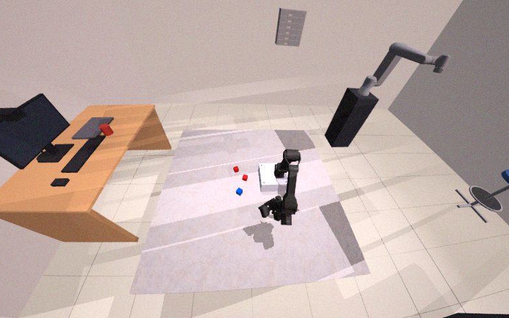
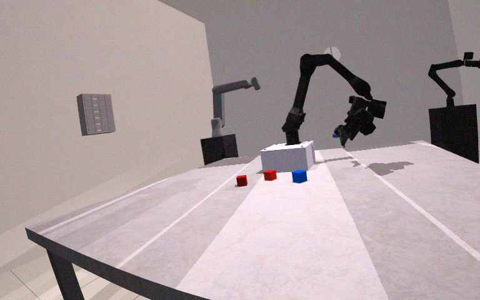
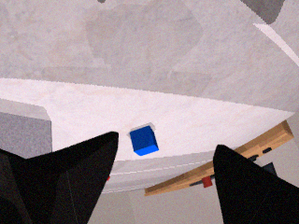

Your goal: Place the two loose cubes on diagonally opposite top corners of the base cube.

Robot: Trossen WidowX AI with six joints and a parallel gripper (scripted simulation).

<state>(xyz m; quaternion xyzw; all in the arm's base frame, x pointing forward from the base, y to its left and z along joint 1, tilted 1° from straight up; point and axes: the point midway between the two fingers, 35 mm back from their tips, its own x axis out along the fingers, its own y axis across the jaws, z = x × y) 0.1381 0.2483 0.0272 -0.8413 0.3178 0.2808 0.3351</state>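
Now: gripper tip 16 cm to the left of the blue base cube, 13 cm short of it and 8 cm above it.
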